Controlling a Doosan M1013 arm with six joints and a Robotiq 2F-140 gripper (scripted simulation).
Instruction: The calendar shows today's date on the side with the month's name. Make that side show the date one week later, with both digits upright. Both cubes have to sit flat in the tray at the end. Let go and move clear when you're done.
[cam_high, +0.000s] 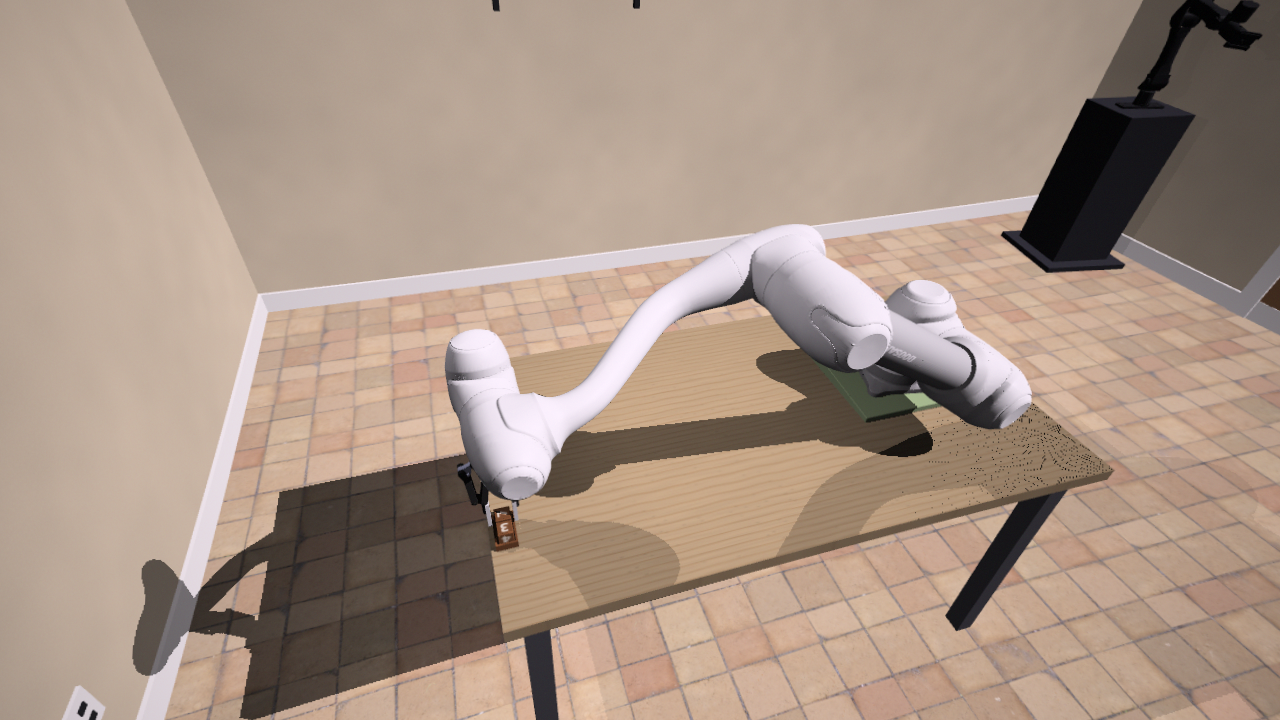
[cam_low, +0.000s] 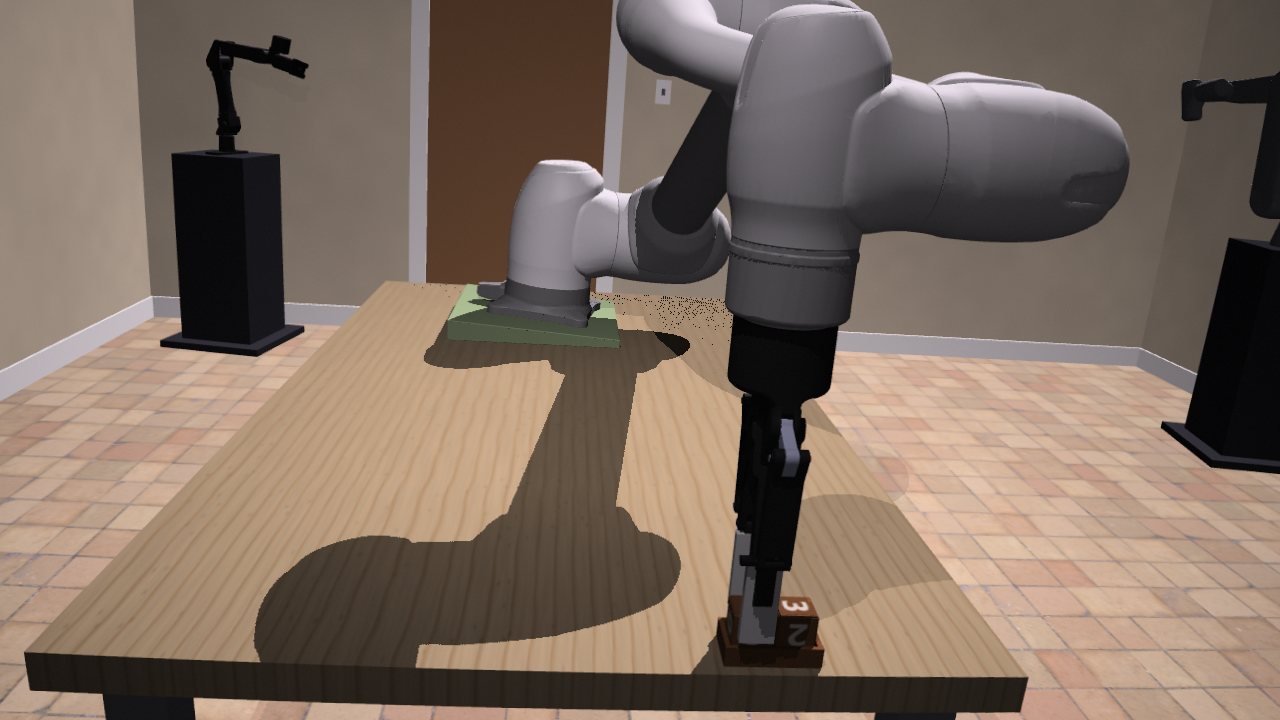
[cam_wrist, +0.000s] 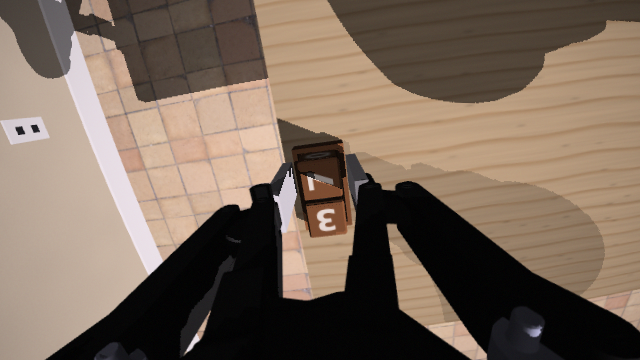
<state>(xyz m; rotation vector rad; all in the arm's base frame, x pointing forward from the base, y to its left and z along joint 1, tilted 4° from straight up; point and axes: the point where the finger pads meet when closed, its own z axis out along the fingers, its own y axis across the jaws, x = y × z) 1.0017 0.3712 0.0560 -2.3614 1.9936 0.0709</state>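
The brown tray lies 5 cm below my hand and 2 cm to the left of it.
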